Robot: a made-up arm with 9 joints. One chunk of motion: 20 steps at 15 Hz.
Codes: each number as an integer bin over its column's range. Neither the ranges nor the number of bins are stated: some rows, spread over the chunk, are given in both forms.
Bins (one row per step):
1: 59 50 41 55 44 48
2: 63 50 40 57 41 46
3: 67 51 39 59 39 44
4: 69 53 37 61 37 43
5: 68 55 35 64 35 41
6: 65 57 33 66 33 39
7: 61 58 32 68 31 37
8: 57 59 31 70 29 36
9: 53 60 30 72 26 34
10: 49 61 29 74 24 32
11: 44 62 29 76 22 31
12: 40 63 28 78 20 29
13: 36 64 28 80 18 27
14: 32 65 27 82 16 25
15: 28 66 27 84 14 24
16: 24 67 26 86 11 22
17: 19 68 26 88 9 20
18: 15 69 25 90 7 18
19: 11 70 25 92 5 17
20: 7 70 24 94 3 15
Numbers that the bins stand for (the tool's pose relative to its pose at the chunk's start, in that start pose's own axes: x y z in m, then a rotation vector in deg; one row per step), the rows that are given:
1: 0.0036 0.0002 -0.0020 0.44 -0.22 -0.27
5: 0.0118 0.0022 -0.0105 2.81 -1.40 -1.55
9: -0.0018 0.0042 -0.0176 4.91 -2.59 -2.82
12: -0.0136 0.0055 -0.0204 6.48 -3.37 -3.73
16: -0.0282 0.0071 -0.0232 8.59 -4.56 -5.00
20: -0.0436 0.0083 -0.0261 10.69 -5.61 -6.27
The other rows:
2: 0.0073 0.0002 -0.0034 0.97 -0.62 -0.64
3: 0.0109 0.0006 -0.0048 1.49 -0.88 -1.00
4: 0.0127 0.0014 -0.0077 2.02 -1.14 -1.18
6: 0.0091 0.0030 -0.0133 3.33 -1.67 -1.91
7: 0.0055 0.0034 -0.0147 3.86 -1.93 -2.27
8: 0.0018 0.0038 -0.0162 4.38 -2.19 -2.45
10: -0.0055 0.0046 -0.0190 5.43 -2.85 -3.18
11: -0.0100 0.0051 -0.0190 5.96 -3.11 -3.36
13: -0.0173 0.0059 -0.0204 7.01 -3.64 -4.09
14: -0.0209 0.0063 -0.0218 7.54 -3.90 -4.45
15: -0.0245 0.0067 -0.0218 8.06 -4.16 -4.64
17: -0.0327 0.0075 -0.0232 9.11 -4.82 -5.36
18: -0.0364 0.0079 -0.0246 9.64 -5.08 -5.73
19: -0.0400 0.0083 -0.0246 10.16 -5.34 -5.91

